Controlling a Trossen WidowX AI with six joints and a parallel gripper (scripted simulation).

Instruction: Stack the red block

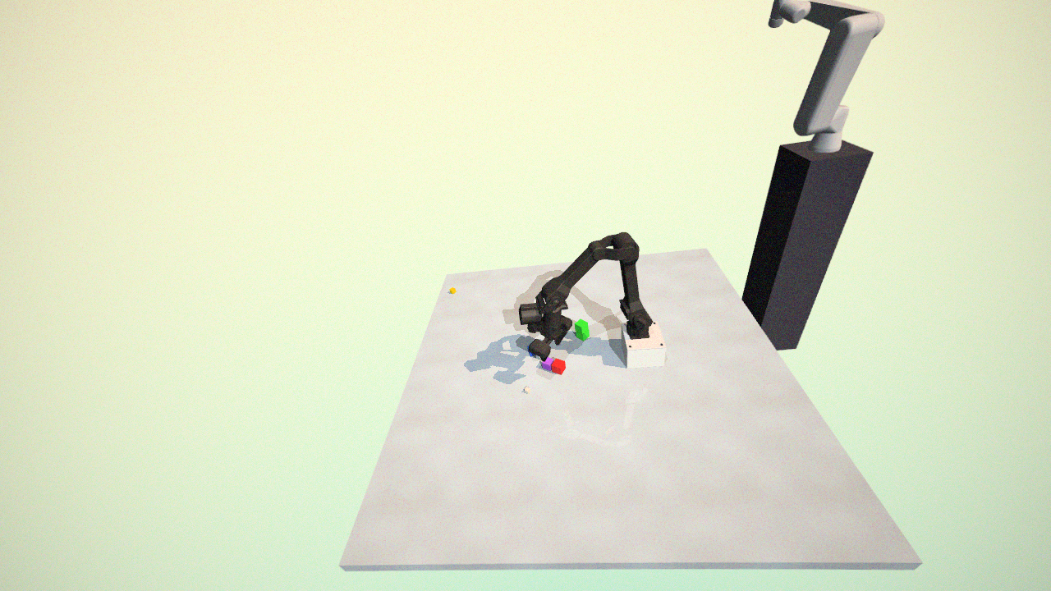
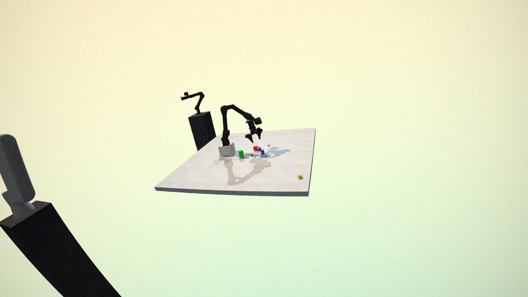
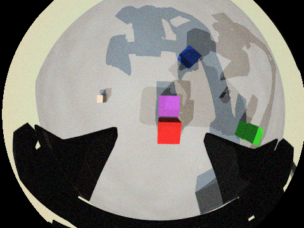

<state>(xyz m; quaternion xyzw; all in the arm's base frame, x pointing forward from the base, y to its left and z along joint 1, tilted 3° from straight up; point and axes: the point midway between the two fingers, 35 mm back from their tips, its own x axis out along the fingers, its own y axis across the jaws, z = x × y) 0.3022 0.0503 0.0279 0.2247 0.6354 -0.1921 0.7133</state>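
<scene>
Now: gripper tip 2 cm past the red block and 7 cm above it. The rest, counted from my gripper tip: purple block: 2 cm ahead, 2 cm to the right, 8 cm below; blue block: 7 cm ahead, 10 cm to the right, 8 cm below; small white cube: 9 cm ahead, 8 cm to the left, 8 cm below.
</scene>
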